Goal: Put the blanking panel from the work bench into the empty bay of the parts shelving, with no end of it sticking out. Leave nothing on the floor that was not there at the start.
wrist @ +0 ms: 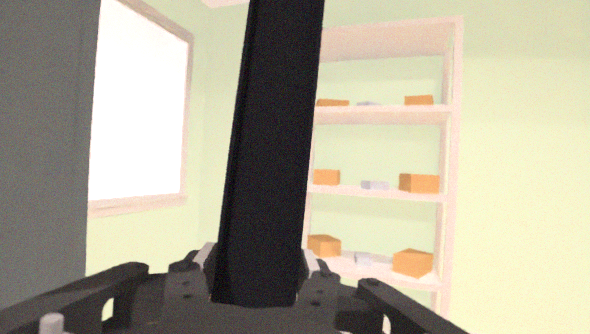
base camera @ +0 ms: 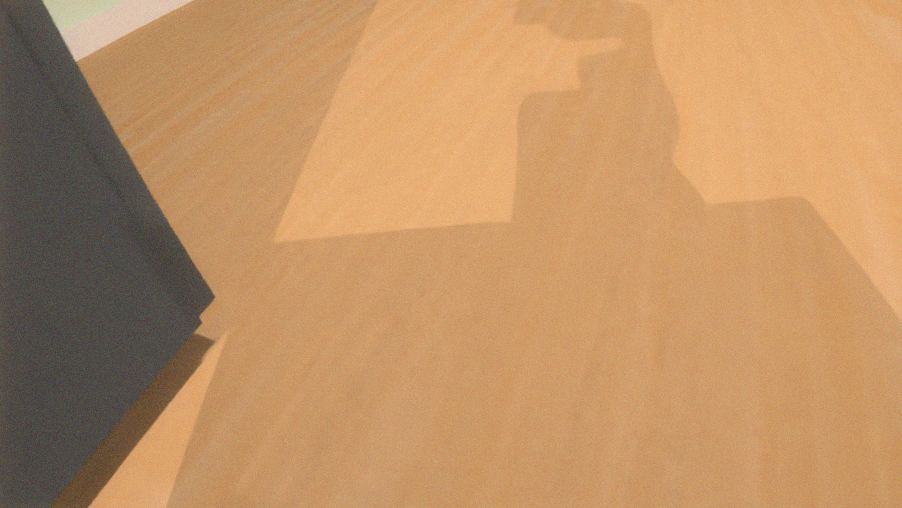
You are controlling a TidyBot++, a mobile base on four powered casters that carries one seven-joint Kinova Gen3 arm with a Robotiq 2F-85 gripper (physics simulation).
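My gripper is shut on the blanking panel, a long, dark, nearly black board. It stands almost upright between the fingers, leaning slightly right, and runs out of the top of the wrist view, so its upper end is hidden. A pale shelf unit stands against the wall behind it, right of centre. Its shelves hold orange boxes and small grey items. The panel covers part of its left side. I cannot tell whether this is the parts shelving, and no empty bay can be made out. The work bench does not show in either view.
A large dark grey flat-sided body stands close on the left in both views, its lower corner near the wooden floor. A bright window is in the wall behind. The robot's shadow falls across the floor.
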